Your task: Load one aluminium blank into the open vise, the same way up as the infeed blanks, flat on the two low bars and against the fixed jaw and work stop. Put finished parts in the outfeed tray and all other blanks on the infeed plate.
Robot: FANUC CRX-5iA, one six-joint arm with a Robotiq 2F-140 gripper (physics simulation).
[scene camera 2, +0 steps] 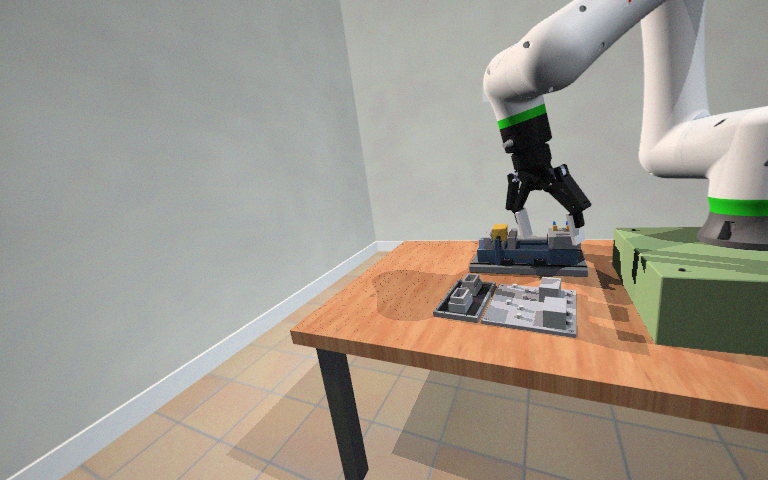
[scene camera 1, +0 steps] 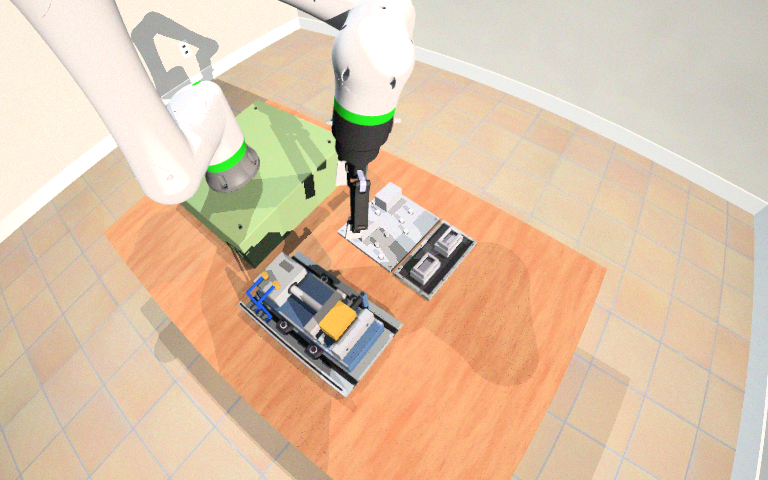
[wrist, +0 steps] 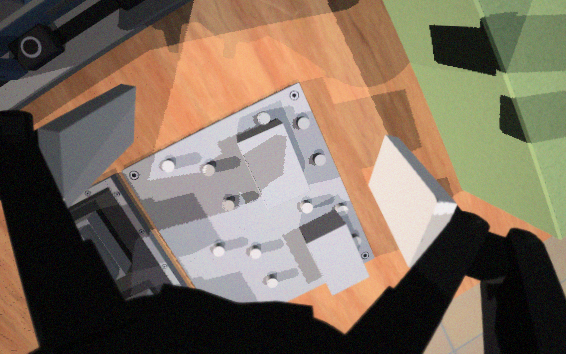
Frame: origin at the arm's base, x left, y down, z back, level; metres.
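Seen in the pictures: gripper, fingertip midpoint: (scene camera 2: 550,239) (scene camera 1: 347,209) (wrist: 258,137); arm's base, origin of the base link: (scene camera 2: 750,240) (scene camera 1: 233,170).
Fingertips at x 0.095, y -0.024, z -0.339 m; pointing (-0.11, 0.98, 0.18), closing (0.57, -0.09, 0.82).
Observation:
Pixels of each thing's middle, then the offset from my fingertips to it. Level surfaces: height alone.
- infeed plate, body centre: (wrist: 257,217) (scene camera 1: 389,225) (scene camera 2: 531,306) dx +0.092, dy +0.129, dz -0.031 m
- vise, body centre: (scene camera 1: 315,311) (scene camera 2: 525,247) dx -0.188, dy +0.083, dz -0.085 m
- yellow block, body centre: (scene camera 1: 338,321) (scene camera 2: 500,232) dx -0.177, dy +0.035, dz -0.153 m
- wooden table, its level: dy +0.133 m
My gripper (scene camera 1: 357,227) (scene camera 2: 548,224) (wrist: 258,137) is open and empty, its fingers spread wide above the infeed plate (scene camera 1: 421,217) (scene camera 2: 508,323) (wrist: 265,222). Two plain light grey blanks stand on that plate. One blank (scene camera 1: 389,196) (scene camera 2: 556,313) (wrist: 337,257) is near a corner. The other blank (scene camera 2: 550,289) (wrist: 275,165) is largely hidden by a finger in scene camera 1. The vise (scene camera 1: 362,345) (scene camera 2: 532,254) has a yellow block (scene camera 1: 338,320) (scene camera 2: 499,232) between its grey jaws. Two pocketed grey parts (scene camera 1: 424,267) (scene camera 2: 459,300) sit in the dark outfeed tray (scene camera 1: 451,271) (scene camera 2: 453,317) (wrist: 152,247).
The green robot base (scene camera 1: 266,147) (scene camera 2: 707,308) (wrist: 525,175) stands beside the infeed plate. The outfeed tray adjoins the plate's other side. Blue bent pipes (scene camera 1: 260,300) with orange tips rise at one end of the vise. All stand on the wooden table (scene camera 1: 453,407) (scene camera 2: 362,333).

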